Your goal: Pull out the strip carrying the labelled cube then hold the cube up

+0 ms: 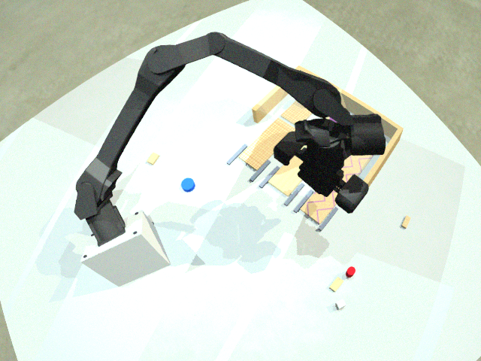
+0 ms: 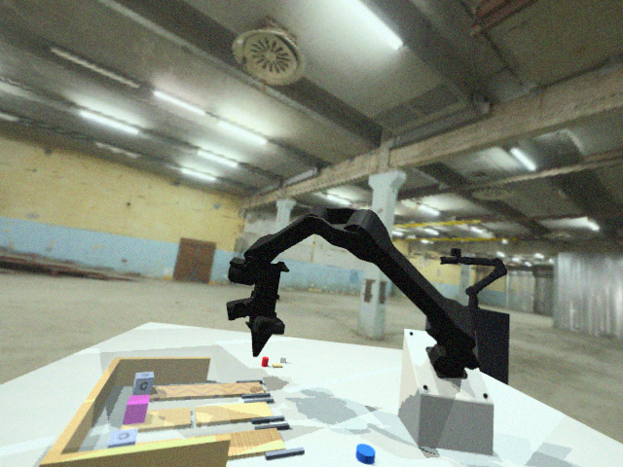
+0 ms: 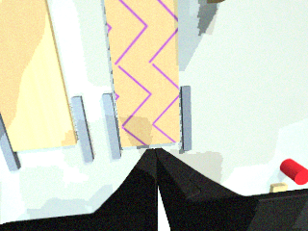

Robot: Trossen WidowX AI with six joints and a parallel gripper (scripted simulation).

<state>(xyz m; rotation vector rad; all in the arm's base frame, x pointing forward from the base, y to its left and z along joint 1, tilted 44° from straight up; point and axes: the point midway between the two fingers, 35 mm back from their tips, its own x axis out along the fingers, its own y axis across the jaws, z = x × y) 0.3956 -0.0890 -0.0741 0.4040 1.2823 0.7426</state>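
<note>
The zigzag strip is 10 cm ahead of my gripper tip, 7 cm below it and 3 cm to the left of it. The rest, counted from my gripper tip: red disc 17 cm to the right, 6 cm below, 3 cm behind; grid-patterned strip 20 cm to the left, 7 cm below; blue disc 21 cm behind, 20 cm to the left, 7 cm below.
</note>
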